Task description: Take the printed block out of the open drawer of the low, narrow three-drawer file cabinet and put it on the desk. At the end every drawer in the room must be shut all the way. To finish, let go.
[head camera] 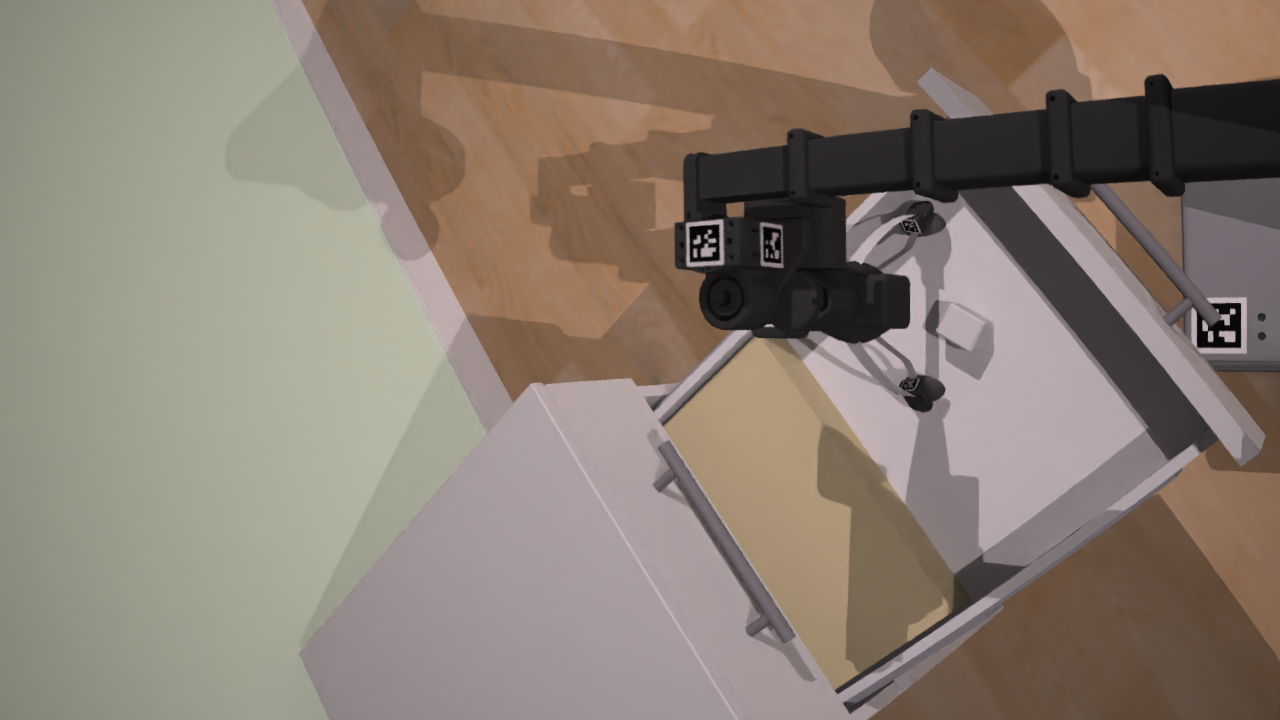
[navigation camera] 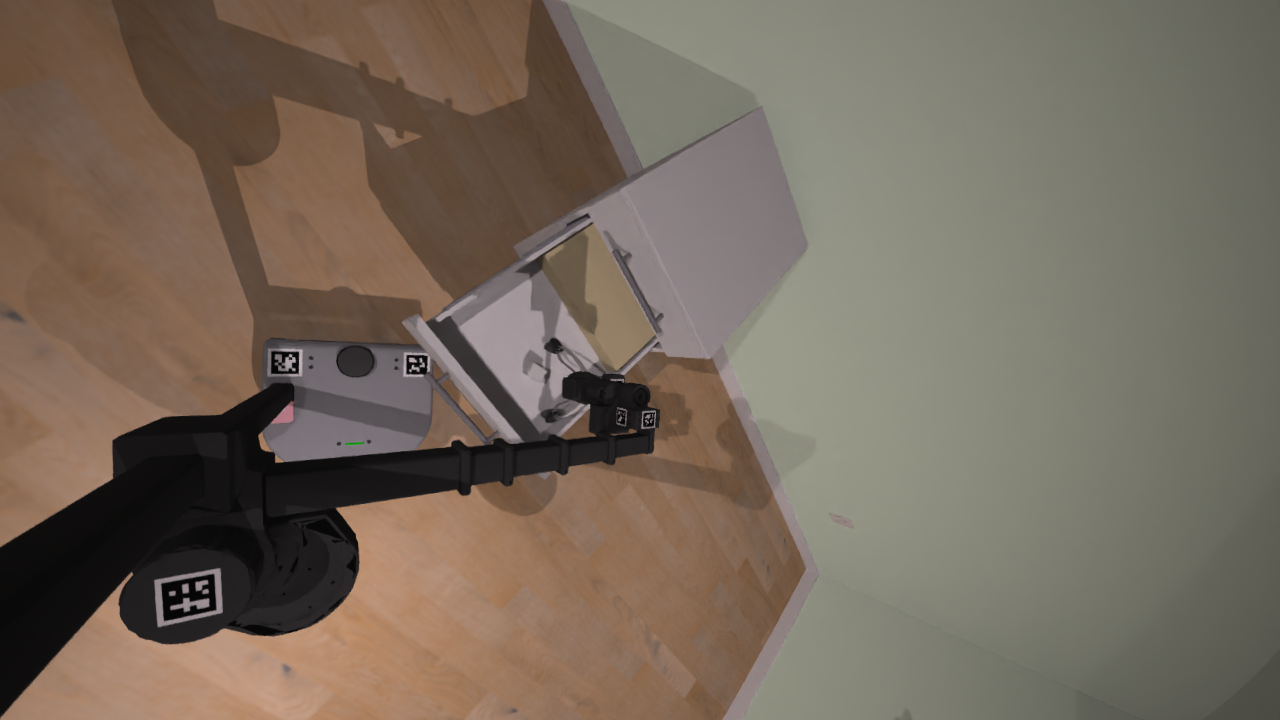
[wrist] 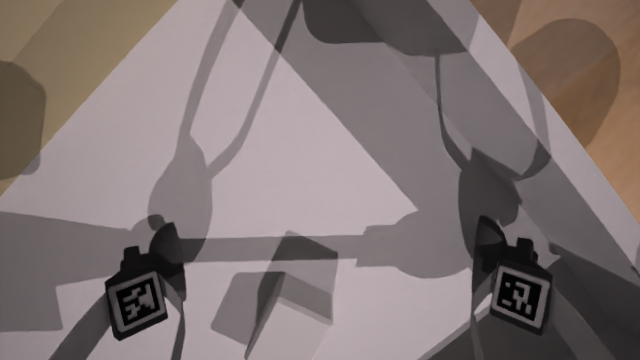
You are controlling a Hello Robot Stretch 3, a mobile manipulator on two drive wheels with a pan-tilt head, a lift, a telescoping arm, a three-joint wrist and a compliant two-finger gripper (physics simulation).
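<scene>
The pale block (head camera: pixel 964 325) (navigation camera: pixel 537 368) (wrist: pixel 291 330) lies on the floor of the open drawer (head camera: pixel 1038 429) (navigation camera: pixel 501 326) (wrist: pixel 310 165), tilted to the view in the wrist view. The drawer stands far out of the low file cabinet (head camera: pixel 501 573) (navigation camera: pixel 716 223). My gripper (head camera: pixel 917 304) (navigation camera: pixel 553 380) (wrist: pixel 324 246) is open and empty, pointing down inside the drawer's outline. In the wrist view the block is between the two fingers, nearer the left one, touching neither. The exact fingertip height is hard to tell. The desk does not show.
A tan panel (head camera: pixel 805 510) (navigation camera: pixel 597 295) spans the drawer's rear. A closed drawer's handle (head camera: pixel 726 537) is above it. The open drawer's front handle (head camera: pixel 1154 246) (navigation camera: pixel 460 407) is beside my base (head camera: pixel 1235 241) (navigation camera: pixel 358 407). A green wall (head camera: pixel 179 268) (navigation camera: pixel 984 268) stands behind the cabinet.
</scene>
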